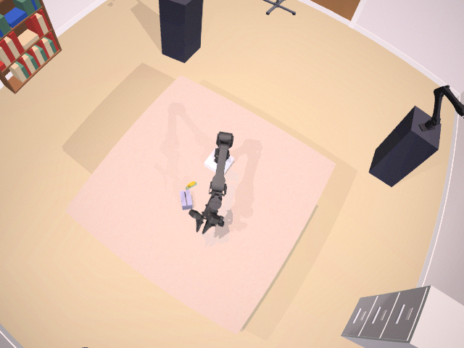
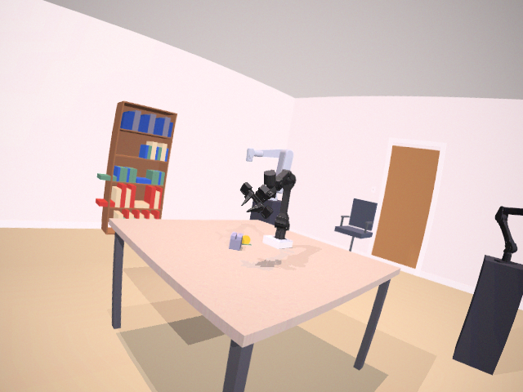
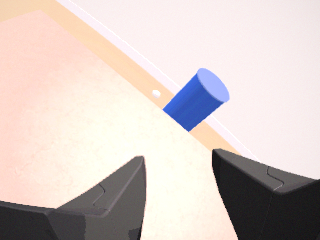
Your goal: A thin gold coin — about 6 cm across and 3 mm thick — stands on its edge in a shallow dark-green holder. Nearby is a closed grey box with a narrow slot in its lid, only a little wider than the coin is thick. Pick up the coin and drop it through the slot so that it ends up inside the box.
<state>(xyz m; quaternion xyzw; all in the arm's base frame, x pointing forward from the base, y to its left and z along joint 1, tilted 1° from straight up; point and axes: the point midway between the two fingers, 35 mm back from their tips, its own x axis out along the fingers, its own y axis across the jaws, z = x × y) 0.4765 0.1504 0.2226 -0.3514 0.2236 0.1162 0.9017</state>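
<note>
My gripper tip is now 28 cm past the gold coin, 22 cm to the left of it and 23 cm above it.
</note>
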